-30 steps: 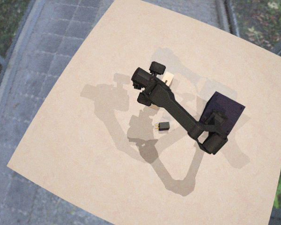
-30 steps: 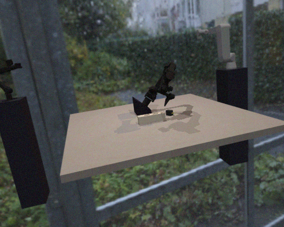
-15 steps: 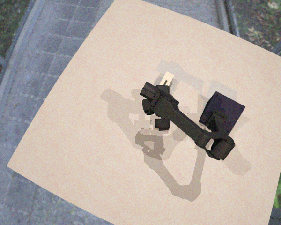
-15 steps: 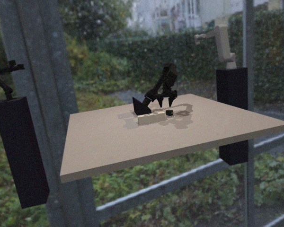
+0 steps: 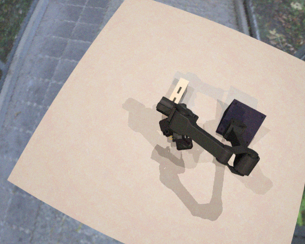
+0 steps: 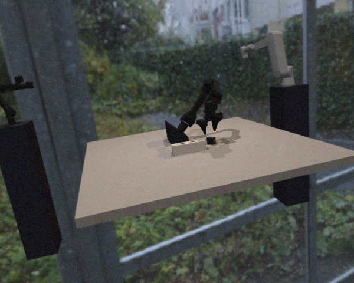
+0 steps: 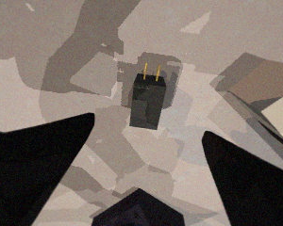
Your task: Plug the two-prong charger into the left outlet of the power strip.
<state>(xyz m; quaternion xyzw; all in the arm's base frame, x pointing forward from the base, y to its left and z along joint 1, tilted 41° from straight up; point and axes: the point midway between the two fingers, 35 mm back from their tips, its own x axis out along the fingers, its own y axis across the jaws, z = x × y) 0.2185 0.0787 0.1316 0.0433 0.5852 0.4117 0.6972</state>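
My gripper tip is now 10 mm short of the black two-prong charger, 10 mm to the right of it and 50 mm above it.
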